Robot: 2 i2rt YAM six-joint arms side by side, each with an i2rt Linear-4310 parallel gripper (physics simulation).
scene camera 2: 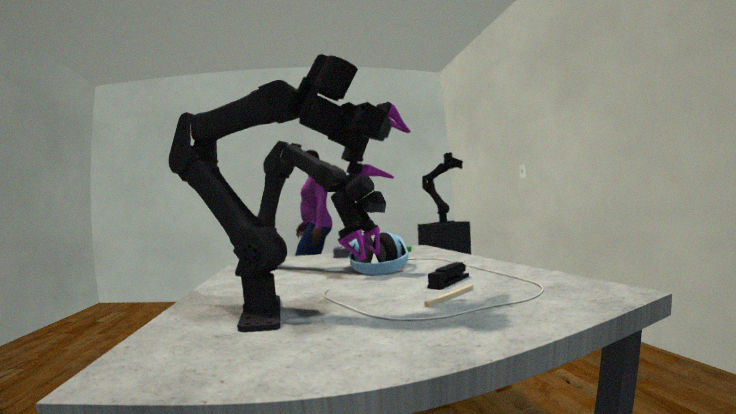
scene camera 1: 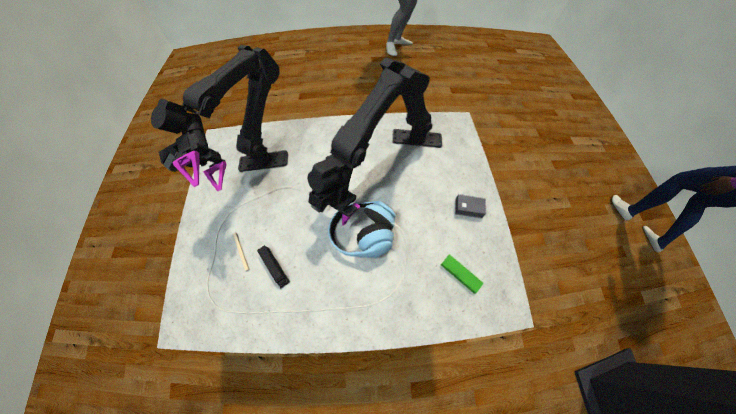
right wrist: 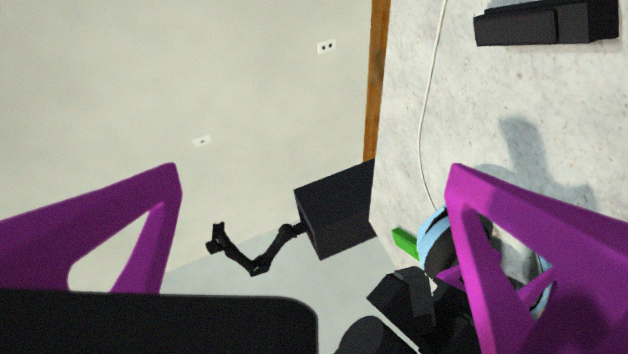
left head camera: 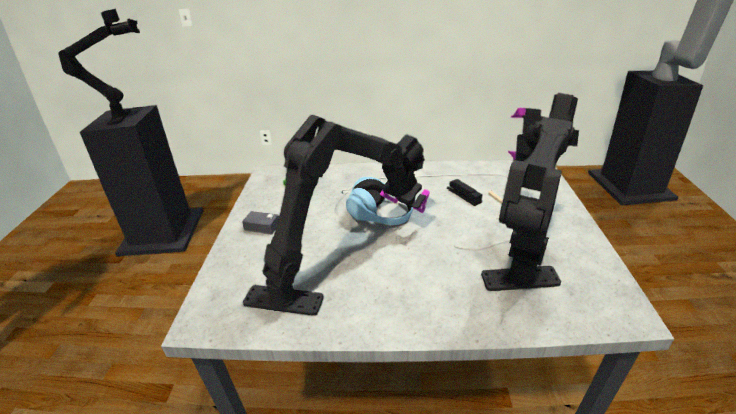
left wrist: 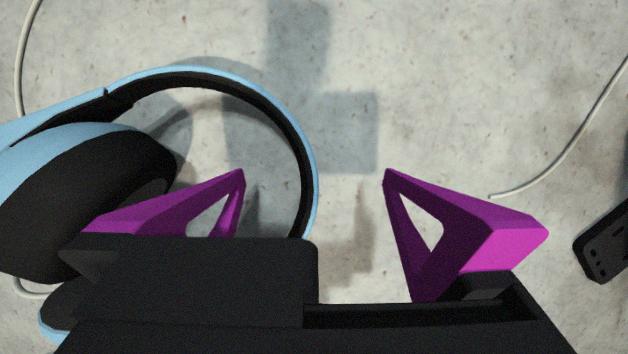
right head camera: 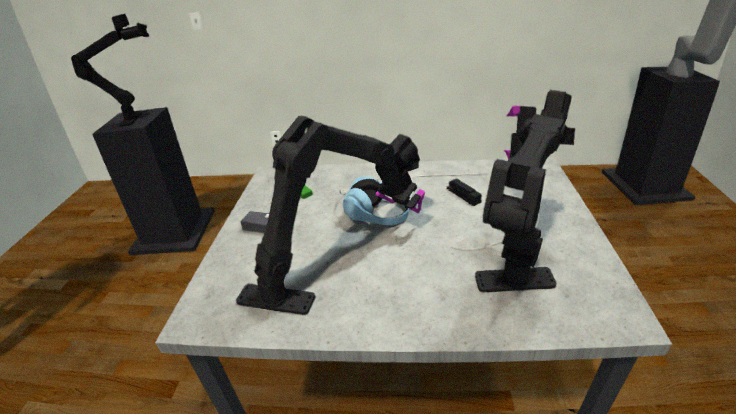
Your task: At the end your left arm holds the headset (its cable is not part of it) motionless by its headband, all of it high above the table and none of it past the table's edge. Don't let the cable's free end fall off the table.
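Places are measured from the left arm's base along level axes (x ahead, y left, z up), in centimetres.
Where they show: left gripper, fingertip midpoint: (scene camera 2: 371,257) (scene camera 1: 331,216) (right wrist: 526,259) (left head camera: 410,206) (left wrist: 314,176) (right head camera: 406,206); right gripper, fingertip midpoint: (scene camera 2: 400,154) (scene camera 1: 208,188) (right wrist: 313,178) (left head camera: 511,134) (right head camera: 507,133); left arm's base, origin of the base link: (scene camera 1: 417,138) (left head camera: 283,301) (right head camera: 275,300); right arm's base, origin of the base link: (scene camera 2: 262,313) (scene camera 1: 263,161) (left head camera: 520,279) (right head camera: 515,280).
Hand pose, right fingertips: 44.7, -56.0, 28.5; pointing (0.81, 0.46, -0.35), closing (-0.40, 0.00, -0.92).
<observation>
Things, the pixels of their top centre, and the offset from my right fingertips, as dx, dy, dz.
- black stapler-like object, middle of its top: (right wrist: 511,30) (scene camera 2: 449,265) (scene camera 1: 270,264) (right head camera: 464,185) (left head camera: 464,185) +11.8, +11.2, -24.5
- wooden stick, middle of its top: (scene camera 2: 450,292) (scene camera 1: 240,250) +8.1, -1.8, -27.5
- green block, middle of its top: (right wrist: 406,246) (scene camera 1: 463,273) (right head camera: 297,185) +8.6, +70.5, -26.5
- dark grey box, middle of its top: (left head camera: 259,216) (right head camera: 257,216) (scene camera 1: 472,203) (scene camera 2: 341,246) -15.0, +74.5, -24.4
The light blue headset (left head camera: 361,204) (right head camera: 358,204) (scene camera 1: 376,242) (scene camera 2: 379,266) (left wrist: 312,190) (right wrist: 434,232) rests on the table, black pads inside. My left gripper (left head camera: 404,201) (right head camera: 399,200) (scene camera 2: 369,252) (left wrist: 314,176) is open and low over it. In the left wrist view one finger is inside the headband's arc, the other outside, with the band between. My right gripper (left head camera: 514,134) (right head camera: 510,132) (scene camera 1: 207,186) (scene camera 2: 401,154) (right wrist: 313,178) is open, empty and high. The thin white cable (scene camera 1: 308,310) (scene camera 2: 401,319) loops over the table; its free end lies on the table top.
A black stapler-like object (left head camera: 464,192) (scene camera 1: 273,266) (scene camera 2: 446,275) and a wooden stick (scene camera 1: 240,252) (scene camera 2: 448,296) lie inside the cable's loop. A green block (right head camera: 306,192) (scene camera 1: 461,273) and a dark grey box (left head camera: 259,222) (scene camera 1: 470,205) are on the headset's other side.
</observation>
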